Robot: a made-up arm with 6 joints.
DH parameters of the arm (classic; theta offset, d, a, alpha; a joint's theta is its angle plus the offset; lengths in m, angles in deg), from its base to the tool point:
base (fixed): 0 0 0 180
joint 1: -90 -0.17 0.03 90
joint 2: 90 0.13 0.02 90
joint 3: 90 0.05 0.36 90
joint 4: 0 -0.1 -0.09 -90
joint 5: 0 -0.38 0.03 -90
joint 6: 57.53 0 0.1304 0
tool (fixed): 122.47 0.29 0 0
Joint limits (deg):
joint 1: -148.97..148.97
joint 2: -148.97..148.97
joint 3: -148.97..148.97
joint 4: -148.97..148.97
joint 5: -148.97..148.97
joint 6: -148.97..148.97
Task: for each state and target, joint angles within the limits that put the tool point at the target. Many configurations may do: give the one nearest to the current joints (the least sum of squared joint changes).
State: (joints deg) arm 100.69 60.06 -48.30 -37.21 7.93 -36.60
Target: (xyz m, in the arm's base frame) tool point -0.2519 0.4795 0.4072
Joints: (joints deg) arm 79.85 44.35 -64.42 -47.08 -6.08 -40.32
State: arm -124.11 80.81 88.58 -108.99 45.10 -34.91
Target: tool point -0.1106 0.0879 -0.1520
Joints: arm -136.64 62.95 86.55 -72.36 88.16 -37.42
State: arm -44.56 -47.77 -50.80 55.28 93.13 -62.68
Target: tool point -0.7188 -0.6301 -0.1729
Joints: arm -43.10 -50.07 -35.13 94.36 78.90 -46.23
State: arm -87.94 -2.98 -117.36 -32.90 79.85 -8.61
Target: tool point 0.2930 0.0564 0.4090
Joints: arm -134.63 24.80 -95.81 -12.98 119.96 10.55
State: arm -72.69 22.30 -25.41 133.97 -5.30 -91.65
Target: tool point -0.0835 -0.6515 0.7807
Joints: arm -94.24 -6.40 18.10 119.03 21.01 -76.82
